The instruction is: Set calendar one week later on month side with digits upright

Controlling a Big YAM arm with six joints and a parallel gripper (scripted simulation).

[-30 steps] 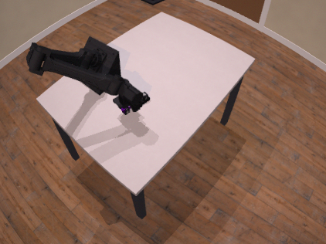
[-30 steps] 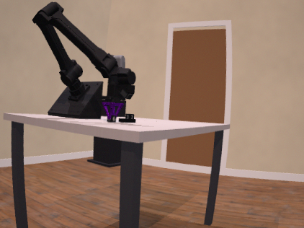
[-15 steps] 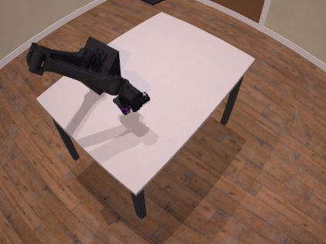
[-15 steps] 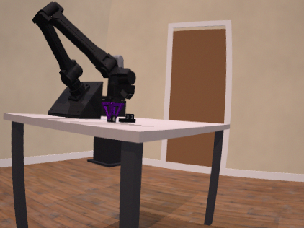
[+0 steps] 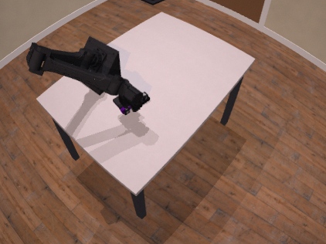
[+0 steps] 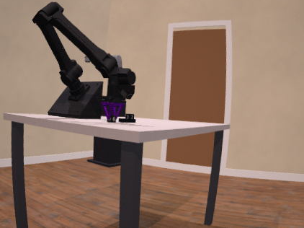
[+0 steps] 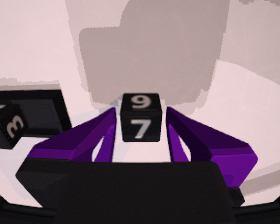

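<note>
Now: the black date cube 10 mm below my hand. Also, from my hand: black tray (110 mm to the left, 10 mm below).
</note>
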